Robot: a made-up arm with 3 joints. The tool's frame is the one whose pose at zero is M.
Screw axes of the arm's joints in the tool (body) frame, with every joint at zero. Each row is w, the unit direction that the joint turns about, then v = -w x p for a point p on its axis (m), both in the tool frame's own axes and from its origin. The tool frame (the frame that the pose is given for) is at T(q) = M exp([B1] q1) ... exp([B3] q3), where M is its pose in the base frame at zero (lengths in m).
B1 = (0, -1, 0, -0.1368, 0, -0.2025)
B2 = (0, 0, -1, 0.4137, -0.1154, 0)
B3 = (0, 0, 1, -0.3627, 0.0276, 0)
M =
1 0 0 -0.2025
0 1 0 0.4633
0 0 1 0.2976
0 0 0 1
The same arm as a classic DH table. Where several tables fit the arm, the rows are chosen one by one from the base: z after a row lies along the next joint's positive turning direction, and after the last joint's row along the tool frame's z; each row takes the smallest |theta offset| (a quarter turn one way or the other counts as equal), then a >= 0, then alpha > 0; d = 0 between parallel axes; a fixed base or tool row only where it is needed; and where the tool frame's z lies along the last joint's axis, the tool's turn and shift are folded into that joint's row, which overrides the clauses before.
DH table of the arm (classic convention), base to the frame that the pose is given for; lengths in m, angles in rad. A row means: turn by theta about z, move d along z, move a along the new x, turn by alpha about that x. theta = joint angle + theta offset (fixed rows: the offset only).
base (fixed): theta0 0  d 0.1608  a 0  alpha 1.5708
joint 1: theta0 0  d -0.0496  a -0.3179  alpha 1.5708
joint 2: theta0 -0.5262  d 0  a 0.1015  alpha 3.1416
joint 3: theta0 0.9686  d 0  a 0.3637  alpha 0
tool (fixed): theta0 -1.4948  d 0.1368  a 0  alpha 0

